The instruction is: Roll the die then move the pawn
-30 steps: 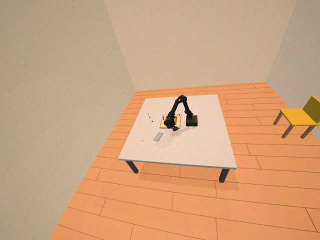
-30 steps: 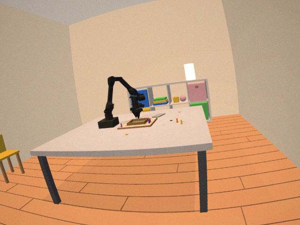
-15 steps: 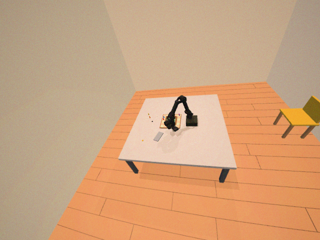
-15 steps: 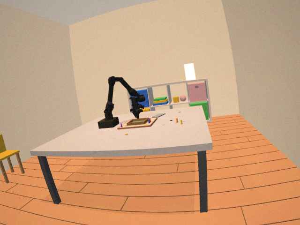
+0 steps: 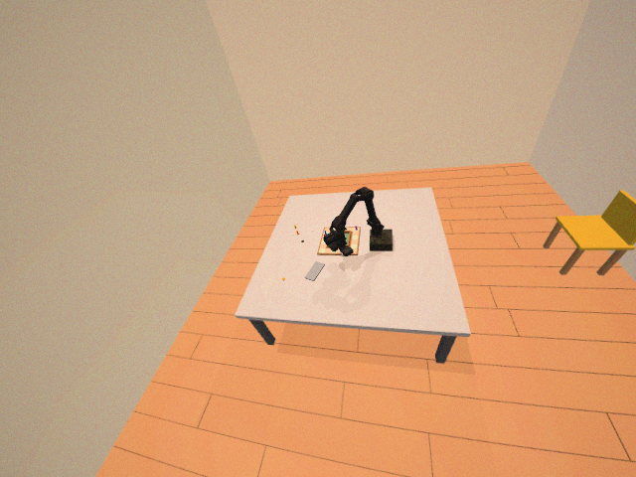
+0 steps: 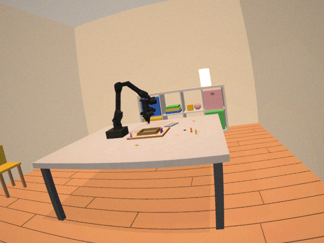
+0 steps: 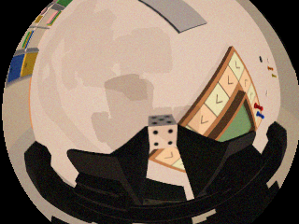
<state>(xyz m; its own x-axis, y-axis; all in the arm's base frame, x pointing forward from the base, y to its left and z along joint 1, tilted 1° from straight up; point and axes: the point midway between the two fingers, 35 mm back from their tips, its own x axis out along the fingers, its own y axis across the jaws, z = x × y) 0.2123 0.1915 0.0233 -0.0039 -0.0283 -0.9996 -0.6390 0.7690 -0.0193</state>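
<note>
Now: the red pawn 170 mm ahead of my gripper tip, 210 mm to the right of it and 30 mm below it. From my gripper tip the other things lie so: green tray (60 mm ahead, 180 mm to the right, 50 mm below); white die (right at my gripper tip); grey card (180 mm ahead, 110 mm to the left, 50 mm below).
</note>
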